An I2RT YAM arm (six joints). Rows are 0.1 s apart.
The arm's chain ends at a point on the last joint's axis. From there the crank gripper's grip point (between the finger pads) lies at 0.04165 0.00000 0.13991 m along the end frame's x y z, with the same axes.
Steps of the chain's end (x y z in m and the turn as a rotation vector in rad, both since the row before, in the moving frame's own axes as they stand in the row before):
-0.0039, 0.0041, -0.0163, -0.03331, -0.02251, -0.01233
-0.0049, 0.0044, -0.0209, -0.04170, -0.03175, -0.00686
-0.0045, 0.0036, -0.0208, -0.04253, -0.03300, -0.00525
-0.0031, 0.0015, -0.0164, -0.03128, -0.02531, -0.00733
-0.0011, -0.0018, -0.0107, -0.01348, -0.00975, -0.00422
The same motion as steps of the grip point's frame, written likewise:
-0.0070, 0.0083, -0.0155, -0.03331, -0.02251, -0.01233
-0.0093, 0.0100, -0.0198, -0.04170, -0.03175, -0.00686
-0.0091, 0.0094, -0.0196, -0.04253, -0.03300, -0.00525
-0.0066, 0.0056, -0.0155, -0.03128, -0.02531, -0.00733
-0.0025, -0.0001, -0.0103, -0.01348, -0.00975, -0.00422

